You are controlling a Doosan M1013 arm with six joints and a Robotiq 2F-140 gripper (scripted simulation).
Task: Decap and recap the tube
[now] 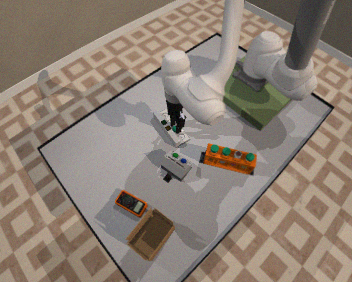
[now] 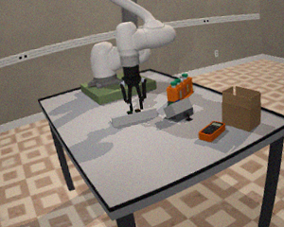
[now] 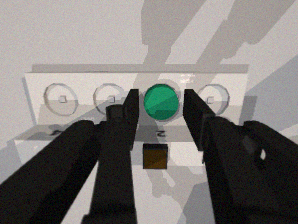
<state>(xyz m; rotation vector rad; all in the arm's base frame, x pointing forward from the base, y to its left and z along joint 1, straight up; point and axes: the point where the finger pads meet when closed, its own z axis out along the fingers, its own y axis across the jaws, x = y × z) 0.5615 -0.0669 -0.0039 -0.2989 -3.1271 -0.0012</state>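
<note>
The blue key is 170 mm to the left of my hand, 110 mm ahead of it and 20 mm above it. Also, from my hand: orange multimeter 400 mm ahead, 140 mm to the left, 30 mm below; grey key housing 150 mm to the left, 130 mm ahead; green key 120 mm to the left, 120 mm ahead, 20 mm above.
</note>
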